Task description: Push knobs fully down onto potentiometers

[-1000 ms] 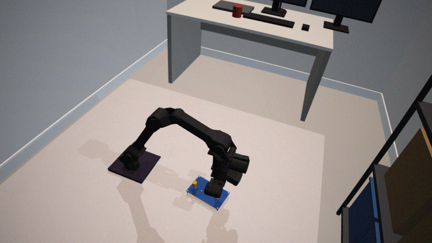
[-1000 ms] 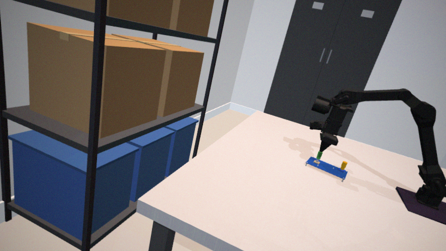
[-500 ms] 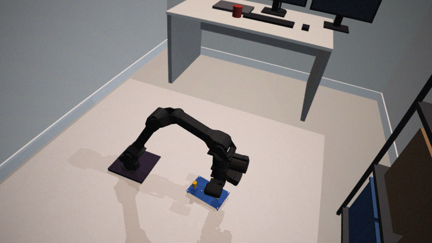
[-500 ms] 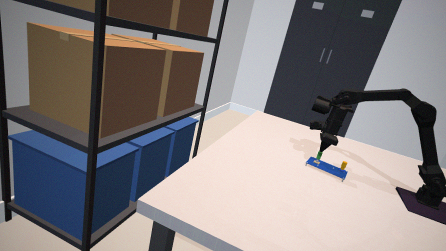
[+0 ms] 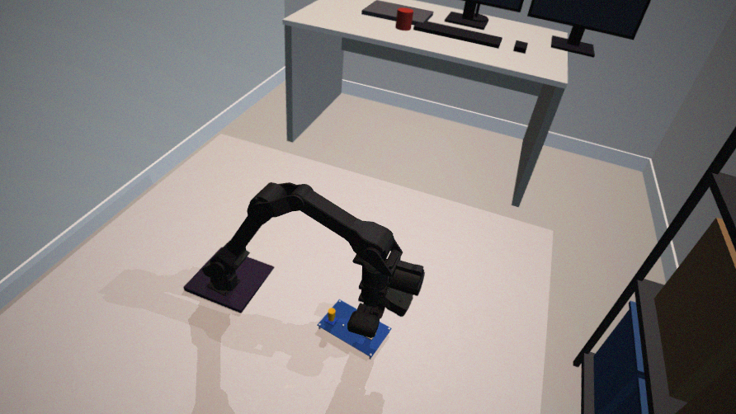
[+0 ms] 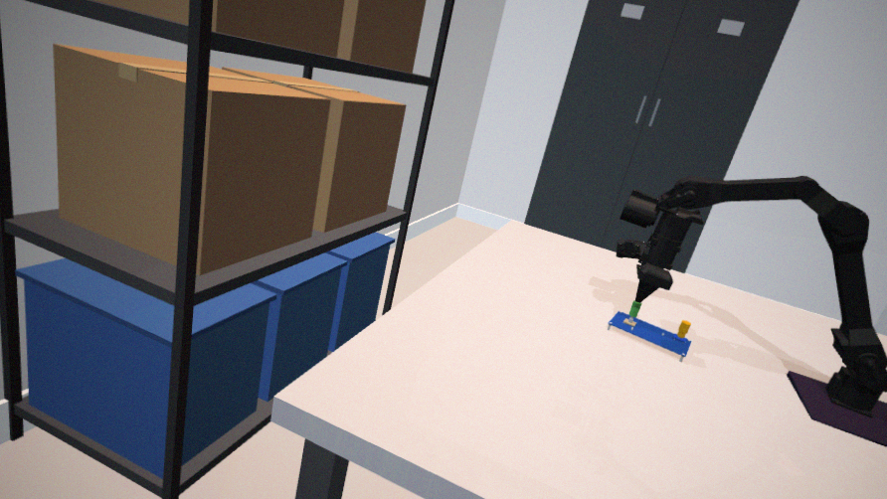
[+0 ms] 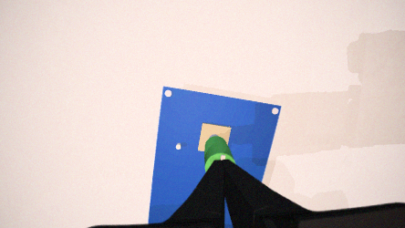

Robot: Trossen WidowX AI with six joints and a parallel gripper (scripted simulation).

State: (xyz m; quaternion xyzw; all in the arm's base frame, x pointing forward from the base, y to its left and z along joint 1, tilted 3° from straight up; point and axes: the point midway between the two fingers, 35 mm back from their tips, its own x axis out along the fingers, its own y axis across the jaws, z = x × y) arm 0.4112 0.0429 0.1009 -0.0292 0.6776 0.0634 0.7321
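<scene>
The green knob lies 10 mm below my gripper tip. Round my gripper tip: yellow knob (100 mm behind, 30 mm below, 10 mm to the right).
</scene>
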